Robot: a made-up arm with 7 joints.
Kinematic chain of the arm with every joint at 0, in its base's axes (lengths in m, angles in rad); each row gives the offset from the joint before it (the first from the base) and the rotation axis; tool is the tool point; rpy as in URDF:
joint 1: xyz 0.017 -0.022 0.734 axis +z
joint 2: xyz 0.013 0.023 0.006 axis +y
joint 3: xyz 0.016 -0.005 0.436 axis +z
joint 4: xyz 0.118 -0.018 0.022 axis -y
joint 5: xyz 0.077 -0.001 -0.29 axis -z
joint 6: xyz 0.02 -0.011 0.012 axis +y
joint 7: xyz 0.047 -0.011 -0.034 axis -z
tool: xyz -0.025 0.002 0.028 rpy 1.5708 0 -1.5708
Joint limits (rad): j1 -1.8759..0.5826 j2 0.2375..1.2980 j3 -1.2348..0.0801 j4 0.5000..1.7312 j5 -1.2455..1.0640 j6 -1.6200..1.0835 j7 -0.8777..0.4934
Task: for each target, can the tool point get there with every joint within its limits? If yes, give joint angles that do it. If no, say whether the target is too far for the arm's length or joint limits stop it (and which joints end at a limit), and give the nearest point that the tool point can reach.
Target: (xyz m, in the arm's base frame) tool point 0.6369 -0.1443 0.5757
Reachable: yes | joints 0.0231 1.1481 -0.2617 1.2688 0.2900 -0.6329 -0.0264
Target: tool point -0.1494 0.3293 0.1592
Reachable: no: joint limits stop it (at a limit: joint 1, joint 2, joint 3, joint 4, joint 5, joint 7) | nearest point 0.2711 0.2144 0.4582 | short by 0.529 m
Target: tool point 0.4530 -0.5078 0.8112
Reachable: yes | joints -0.7073 0.6947 -0.1073 1.2097 0.0863 0.4654 -0.6436
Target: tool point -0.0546 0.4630 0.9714
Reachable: no: joint limits stop it (at a limit: joint 1, joint 2, joint 3, joint 4, joint 5, joint 7) | nearest point 0.3268 0.2615 0.9185 | short by 0.435 m
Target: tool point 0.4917 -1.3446 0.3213
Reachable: no: too far | nearest point 0.2668 -0.7180 0.5215 | short by 0.695 m
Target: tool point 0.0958 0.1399 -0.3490
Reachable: no: too far | nearest point 0.3273 0.2205 0.4171 | short by 0.804 m
